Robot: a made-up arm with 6 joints.
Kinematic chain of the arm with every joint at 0, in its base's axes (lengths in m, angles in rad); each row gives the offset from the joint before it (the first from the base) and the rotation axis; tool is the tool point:
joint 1: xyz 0 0 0.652 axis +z
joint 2: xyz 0.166 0 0 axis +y
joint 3: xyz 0 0 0.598 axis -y
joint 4: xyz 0 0 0.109 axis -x
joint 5: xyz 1.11 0 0 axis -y
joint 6: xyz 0.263 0 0 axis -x
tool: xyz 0 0 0
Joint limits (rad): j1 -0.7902..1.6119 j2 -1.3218..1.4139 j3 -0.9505..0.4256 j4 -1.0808..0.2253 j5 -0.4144..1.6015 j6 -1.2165..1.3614
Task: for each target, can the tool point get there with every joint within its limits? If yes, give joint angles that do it. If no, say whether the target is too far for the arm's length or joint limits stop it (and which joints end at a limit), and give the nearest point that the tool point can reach.
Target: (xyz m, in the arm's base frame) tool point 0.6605 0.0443 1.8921
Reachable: yes | joints 0.0798 -1.0368 -0.4051 -0.1701 0.1917 0.9629
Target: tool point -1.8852 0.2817 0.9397
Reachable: no: joint limits stop it (at a limit: joint 2, joint 3, joint 5) | nearest point -0.9626 0.1438 1.8188 | short by 1.282 m
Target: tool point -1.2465 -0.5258 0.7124
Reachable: no: joint limits stop it (at a limit: joint 2, joint 3, joint 5) | nearest point -0.8967 -0.3783 1.8188 | short by 1.170 m
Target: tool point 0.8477 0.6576 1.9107
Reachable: yes | joints 0.7099 -0.4121 -0.0450 -0.3587 0.6216 -0.1382
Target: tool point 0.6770 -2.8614 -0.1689
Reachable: no: too far | nearest point 1.0784 -1.3791 0.1011 | short by 1.559 m
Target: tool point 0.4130 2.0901 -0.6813
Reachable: no: too far | nearest point 0.3219 1.6289 -0.2898 | short by 0.612 m
